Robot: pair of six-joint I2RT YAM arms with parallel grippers.
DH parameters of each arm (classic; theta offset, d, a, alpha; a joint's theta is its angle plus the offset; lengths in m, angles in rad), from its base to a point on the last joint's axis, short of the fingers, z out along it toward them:
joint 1: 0 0.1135 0.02 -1.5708
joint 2: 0 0 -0.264 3.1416
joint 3: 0.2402 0 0.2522 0
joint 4: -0.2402 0 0.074 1.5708
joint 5: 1.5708 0 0 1.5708
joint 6: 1.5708 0.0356 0 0
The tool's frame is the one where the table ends.
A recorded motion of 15 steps. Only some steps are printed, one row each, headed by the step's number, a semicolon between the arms.
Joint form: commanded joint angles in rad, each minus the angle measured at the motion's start. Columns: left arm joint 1, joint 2, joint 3, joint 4, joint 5, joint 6; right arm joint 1, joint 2, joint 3, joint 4, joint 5, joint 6.
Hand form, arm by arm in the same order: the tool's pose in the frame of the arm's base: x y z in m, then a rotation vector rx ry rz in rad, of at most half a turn. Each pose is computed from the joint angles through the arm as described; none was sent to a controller.
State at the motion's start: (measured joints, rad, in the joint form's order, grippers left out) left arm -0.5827 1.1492 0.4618 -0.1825 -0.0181 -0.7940; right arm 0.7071 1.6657 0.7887 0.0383 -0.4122 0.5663
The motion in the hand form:
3: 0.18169 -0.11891 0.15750 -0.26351 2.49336 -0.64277; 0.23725 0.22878 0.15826 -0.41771 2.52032 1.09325
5: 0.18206 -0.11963 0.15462 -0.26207 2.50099 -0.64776; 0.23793 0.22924 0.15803 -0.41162 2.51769 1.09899
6: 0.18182 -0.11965 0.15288 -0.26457 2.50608 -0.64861; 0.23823 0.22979 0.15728 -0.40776 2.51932 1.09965
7: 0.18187 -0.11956 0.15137 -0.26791 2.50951 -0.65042; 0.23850 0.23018 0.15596 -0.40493 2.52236 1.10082
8: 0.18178 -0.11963 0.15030 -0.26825 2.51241 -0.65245; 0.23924 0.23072 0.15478 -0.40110 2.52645 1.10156
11: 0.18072 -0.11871 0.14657 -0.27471 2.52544 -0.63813; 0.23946 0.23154 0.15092 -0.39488 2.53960 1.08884
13: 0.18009 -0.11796 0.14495 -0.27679 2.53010 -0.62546; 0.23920 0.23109 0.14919 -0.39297 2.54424 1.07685
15: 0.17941 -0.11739 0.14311 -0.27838 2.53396 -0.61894; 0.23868 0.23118 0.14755 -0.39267 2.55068 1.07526
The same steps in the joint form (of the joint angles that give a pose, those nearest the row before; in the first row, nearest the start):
3: 0.0074 0.0384 -0.0107 0.0905 0.0438 -0.0019; 0.0146 0.0038 0.0353 0.0309 -0.0227 0.0118
5: 0.0067 0.0514 -0.0149 0.1029 0.0507 -0.0034; 0.0142 0.0069 0.0358 0.0386 -0.0240 0.0176
6: 0.0064 0.0564 -0.0186 0.1074 0.0531 -0.0061; 0.0149 0.0108 0.0367 0.0417 -0.0231 0.0211
7: 0.0073 0.0615 -0.0217 0.1130 0.0559 -0.0085; 0.0152 0.0159 0.0366 0.0453 -0.0238 0.0239
8: 0.0073 0.0650 -0.0240 0.1169 0.0585 -0.0096; 0.0148 0.0223 0.0391 0.0467 -0.0246 0.0267
11: 0.0075 0.0726 -0.0317 0.1164 0.0545 -0.0115; 0.0170 0.0350 0.0398 0.0468 -0.0168 0.0288
13: 0.0078 0.0745 -0.0355 0.1143 0.0484 -0.0100; 0.0172 0.0377 0.0371 0.0460 -0.0095 0.0264
15: 0.0079 0.0770 -0.0409 0.1168 0.0458 -0.0098; 0.0185 0.0413 0.0351 0.0460 -0.0097 0.0273

